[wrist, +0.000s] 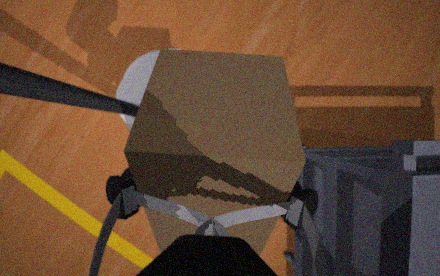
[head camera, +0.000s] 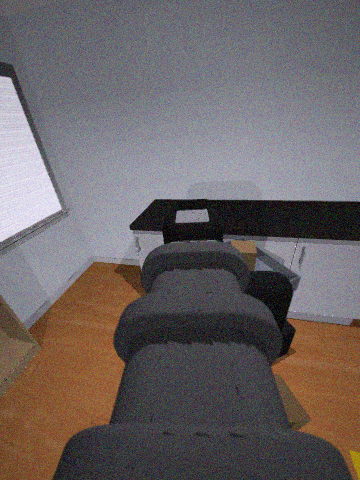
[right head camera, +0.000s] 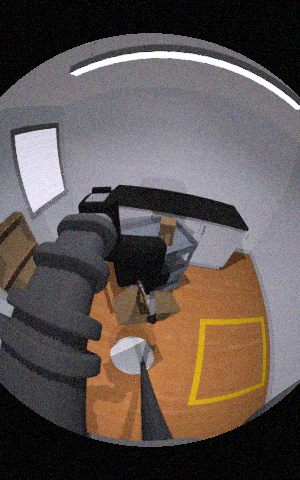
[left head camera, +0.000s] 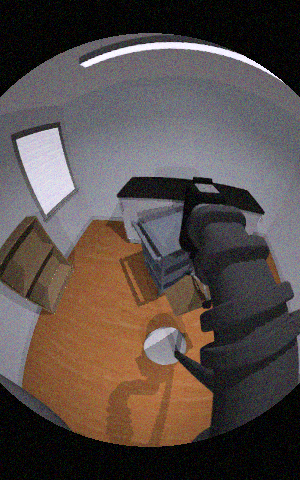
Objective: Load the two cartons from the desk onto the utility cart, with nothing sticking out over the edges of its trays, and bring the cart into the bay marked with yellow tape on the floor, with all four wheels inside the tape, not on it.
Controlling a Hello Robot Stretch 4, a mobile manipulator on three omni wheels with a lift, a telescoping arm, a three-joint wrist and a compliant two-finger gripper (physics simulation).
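Note:
My own gripper [wrist: 210, 189] is visible to me. I can see a white cabinet with black top [head camera: 308, 237], and the right head camera gives me the white cabinet with black top [right head camera: 217, 226] too, as does the left head camera, with the white cabinet with black top [left head camera: 141, 195]. There is a yellow tape bay [right head camera: 191, 401]. I also see a window [left head camera: 40, 152], and the same window [right head camera: 38, 167] is in the right head camera view.

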